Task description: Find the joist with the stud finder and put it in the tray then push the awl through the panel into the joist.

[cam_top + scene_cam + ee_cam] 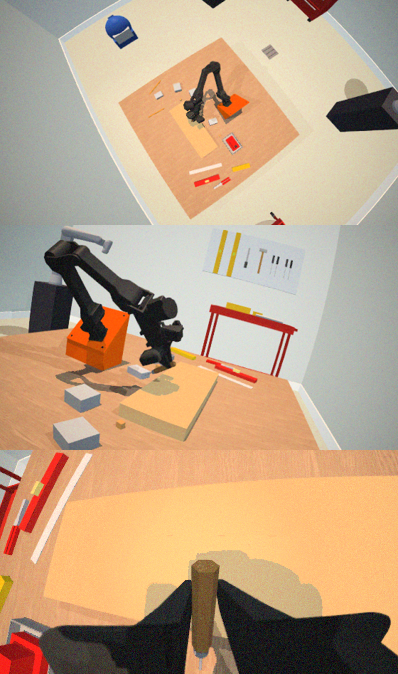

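My gripper tip is 4 cm past the awl, 3 cm above it and 1 cm to the right of it. Also, from my gripper tip: white strip: 39 cm to the left, 20 cm ahead, 11 cm below; then grey tray: 38 cm to the left, 13 cm behind, 9 cm below; then stud finder: 40 cm to the left, 13 cm behind, 6 cm below.
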